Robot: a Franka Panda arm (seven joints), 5 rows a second.
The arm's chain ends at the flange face. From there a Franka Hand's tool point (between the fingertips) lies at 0.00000 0.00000 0.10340 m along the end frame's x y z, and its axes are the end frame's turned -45 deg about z.
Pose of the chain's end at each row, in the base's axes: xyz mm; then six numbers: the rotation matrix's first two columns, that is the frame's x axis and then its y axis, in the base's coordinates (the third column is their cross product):
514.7, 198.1, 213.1, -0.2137, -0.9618, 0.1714, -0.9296, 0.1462, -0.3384
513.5, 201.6, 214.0, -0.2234, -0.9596, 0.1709, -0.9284, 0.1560, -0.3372
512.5, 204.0, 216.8, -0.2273, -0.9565, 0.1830, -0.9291, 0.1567, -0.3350
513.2, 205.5, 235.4, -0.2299, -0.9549, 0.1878, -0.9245, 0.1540, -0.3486
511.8, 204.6, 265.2, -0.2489, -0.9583, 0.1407, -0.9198, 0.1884, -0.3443
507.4, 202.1, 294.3, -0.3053, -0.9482, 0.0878, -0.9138, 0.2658, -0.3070
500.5, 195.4, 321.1, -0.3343, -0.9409, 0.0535, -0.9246, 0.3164, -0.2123
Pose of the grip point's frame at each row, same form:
545.8, 174.1, 117.4, 0.5062, -0.7835, 0.3605, -0.8084, -0.5767, -0.1181
544.2, 177.4, 118.3, 0.4985, -0.7888, 0.3593, -0.8144, -0.5682, -0.1176
542.7, 178.5, 121.2, 0.4962, -0.7872, 0.3663, -0.8177, -0.5655, -0.1075
544.6, 179.3, 140.5, 0.4912, -0.7841, 0.3793, -0.8163, -0.5663, -0.1137
543.2, 182.4, 169.2, 0.4744, -0.8108, 0.3429, -0.8264, -0.5444, -0.1440
535.1, 184.1, 196.3, 0.4303, -0.8584, 0.2792, -0.8620, -0.4825, -0.1550
519.4, 182.9, 220.2, 0.4174, -0.8890, 0.1879, -0.8902, -0.4416, -0.1123

